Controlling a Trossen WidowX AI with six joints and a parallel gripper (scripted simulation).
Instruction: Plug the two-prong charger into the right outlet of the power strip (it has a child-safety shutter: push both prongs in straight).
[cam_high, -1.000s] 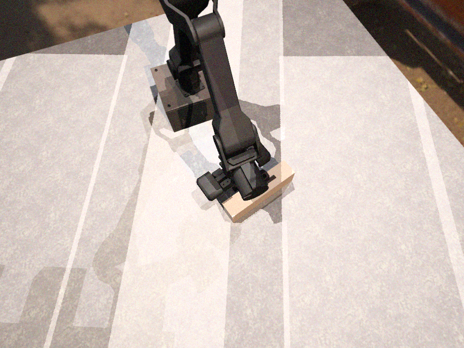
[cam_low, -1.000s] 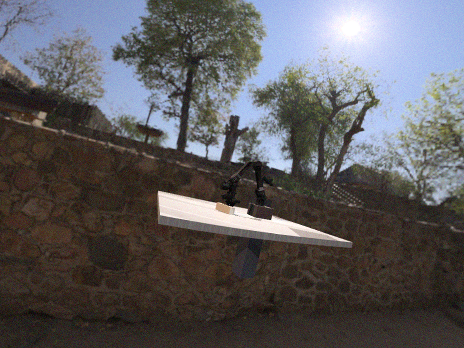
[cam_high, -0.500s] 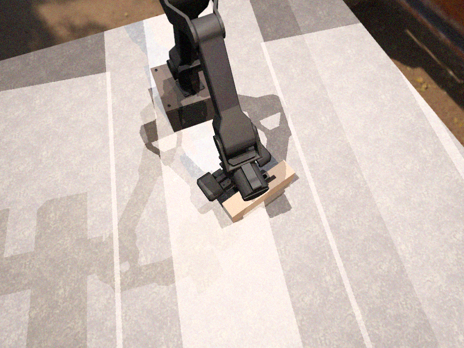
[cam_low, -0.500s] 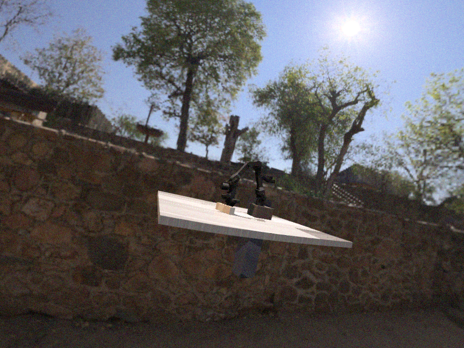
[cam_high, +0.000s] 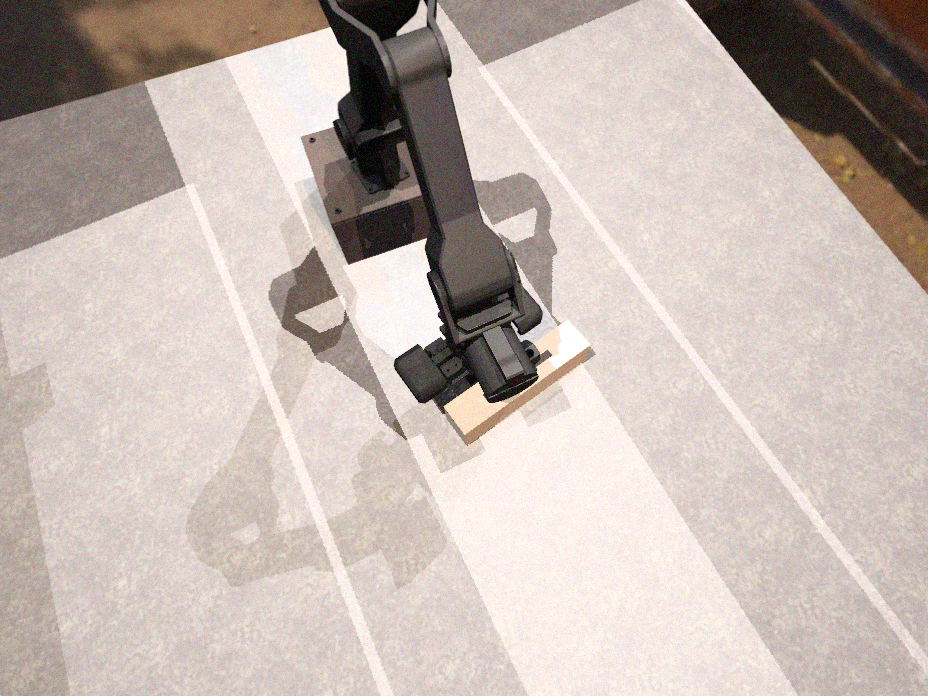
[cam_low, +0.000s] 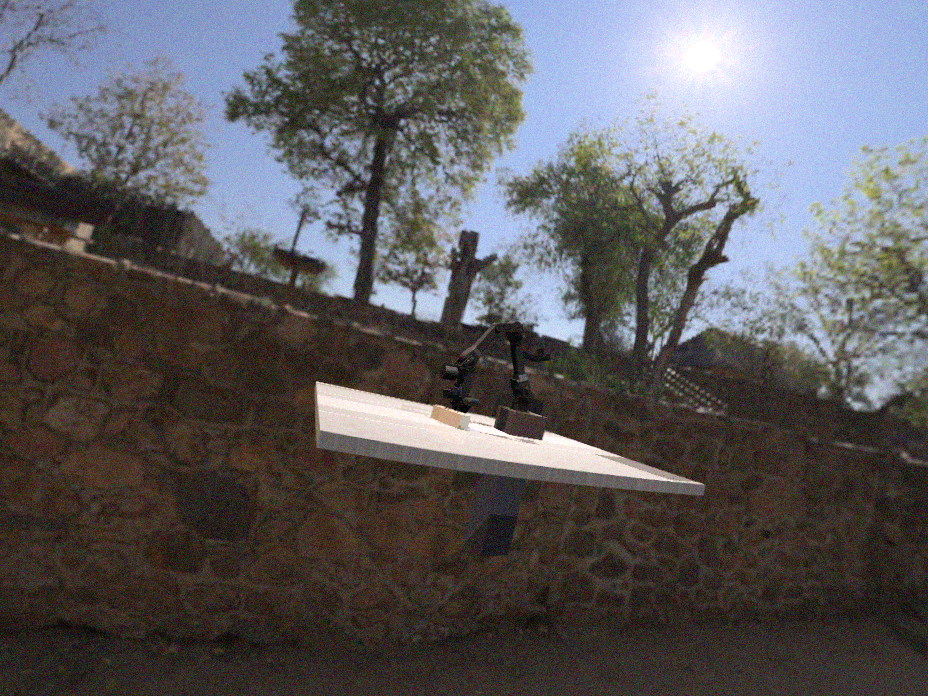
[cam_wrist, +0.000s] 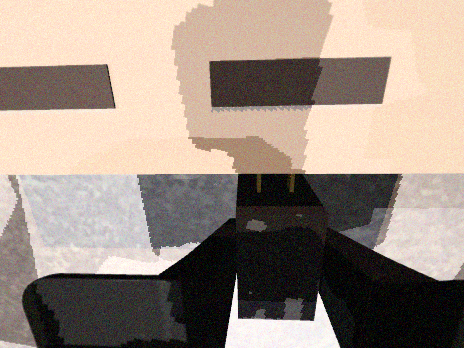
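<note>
Right now the two-prong charger is 2 cm ahead of my gripper tip and 1 cm above it.
</note>
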